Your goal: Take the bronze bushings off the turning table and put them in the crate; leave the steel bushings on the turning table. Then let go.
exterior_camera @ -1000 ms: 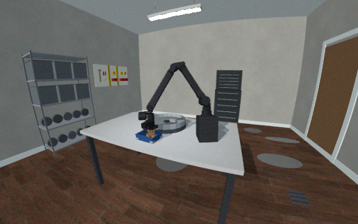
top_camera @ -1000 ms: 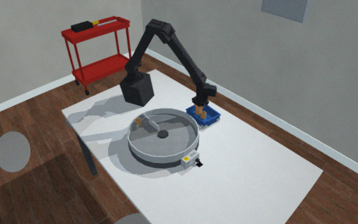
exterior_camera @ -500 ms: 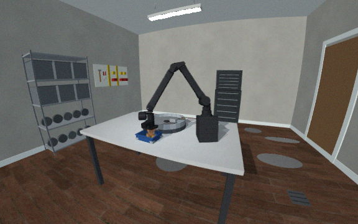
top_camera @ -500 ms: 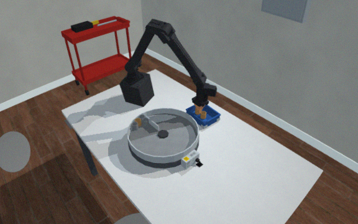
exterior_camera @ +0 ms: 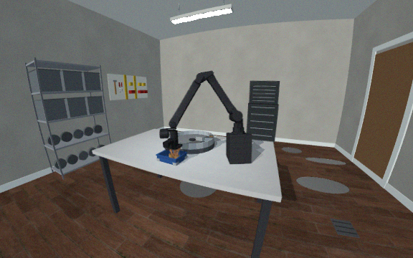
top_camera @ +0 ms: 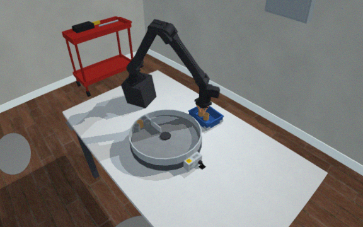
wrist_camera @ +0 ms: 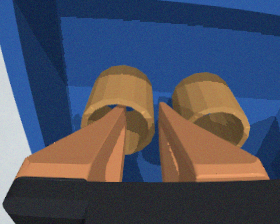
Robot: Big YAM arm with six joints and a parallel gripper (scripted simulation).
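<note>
Right now my hand is 30 mm short of the crate and 10 mm above it. From my hand the other things lie so: grey turning table: 340 mm to the right, 20 mm ahead, 20 mm above.
</note>
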